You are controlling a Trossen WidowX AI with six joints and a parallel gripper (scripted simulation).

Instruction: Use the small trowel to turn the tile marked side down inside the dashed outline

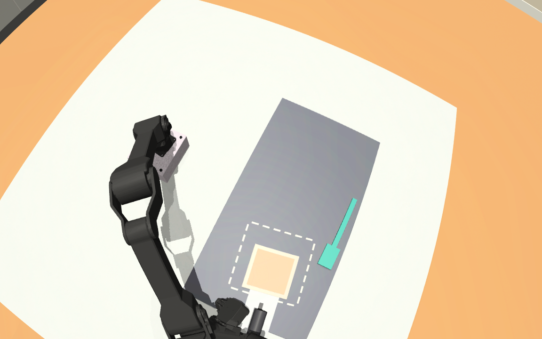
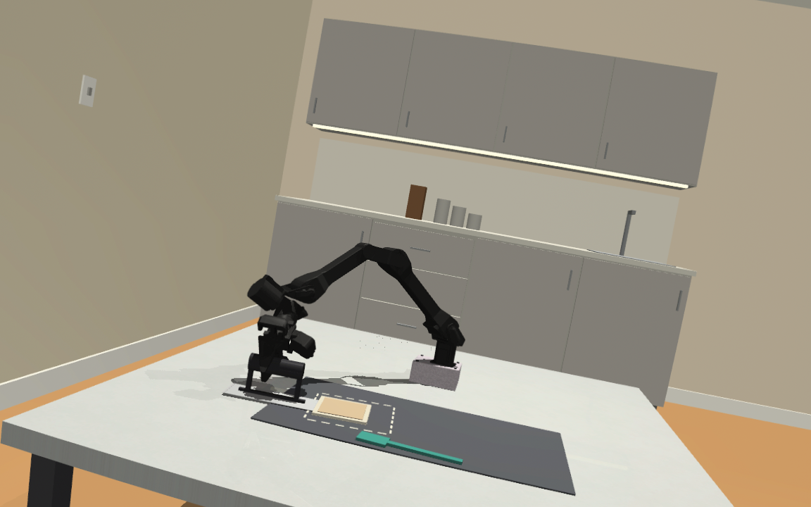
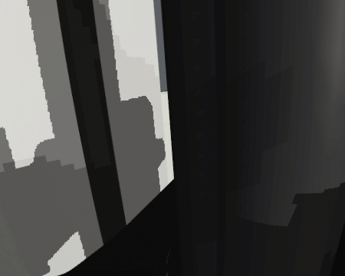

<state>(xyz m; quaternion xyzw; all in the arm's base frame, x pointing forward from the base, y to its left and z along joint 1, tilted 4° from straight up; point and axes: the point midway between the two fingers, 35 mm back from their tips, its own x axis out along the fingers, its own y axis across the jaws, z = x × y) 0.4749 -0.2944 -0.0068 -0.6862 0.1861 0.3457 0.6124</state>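
Now: gripper tip 4 cm short of the teal long-handled tool, 33 cm to the right of it and 5 cm above it. Round my gripper tip: black-handled float 2 cm behind, 1 cm to the right, 1 cm below; cream tile 7 cm behind, 17 cm to the left, 5 cm below; dark mat 10 cm behind, 34 cm to the left, 7 cm below.
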